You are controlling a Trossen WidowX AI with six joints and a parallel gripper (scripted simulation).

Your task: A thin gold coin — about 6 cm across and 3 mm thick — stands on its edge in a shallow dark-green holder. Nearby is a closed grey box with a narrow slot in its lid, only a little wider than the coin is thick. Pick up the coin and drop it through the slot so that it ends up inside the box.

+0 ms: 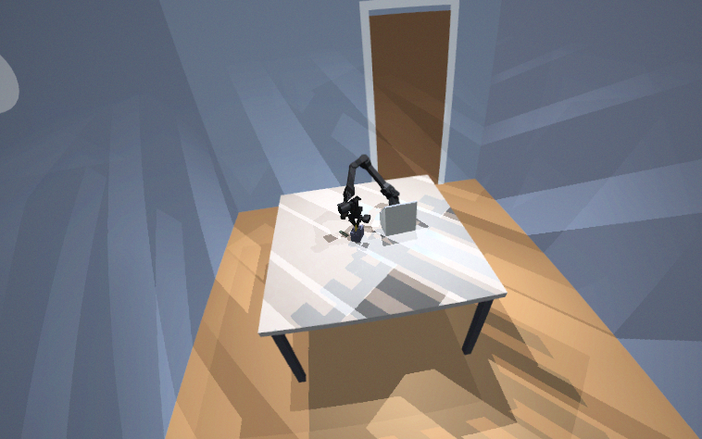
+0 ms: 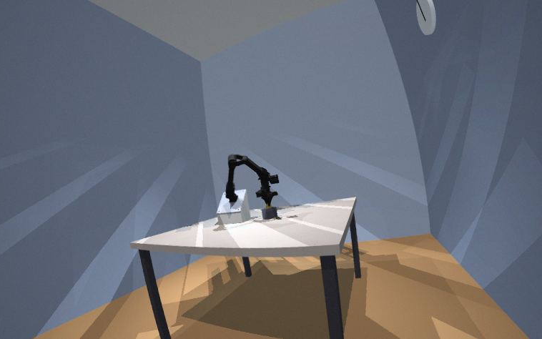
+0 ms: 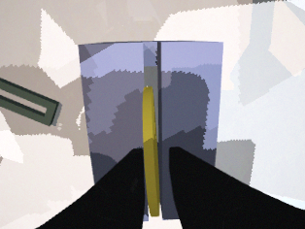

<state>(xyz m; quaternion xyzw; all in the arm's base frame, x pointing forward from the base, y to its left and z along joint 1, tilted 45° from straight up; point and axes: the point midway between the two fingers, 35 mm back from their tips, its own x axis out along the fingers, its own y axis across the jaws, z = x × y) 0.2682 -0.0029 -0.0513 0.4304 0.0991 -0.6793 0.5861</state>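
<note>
Right now my gripper tip is right at the gold coin.
</note>
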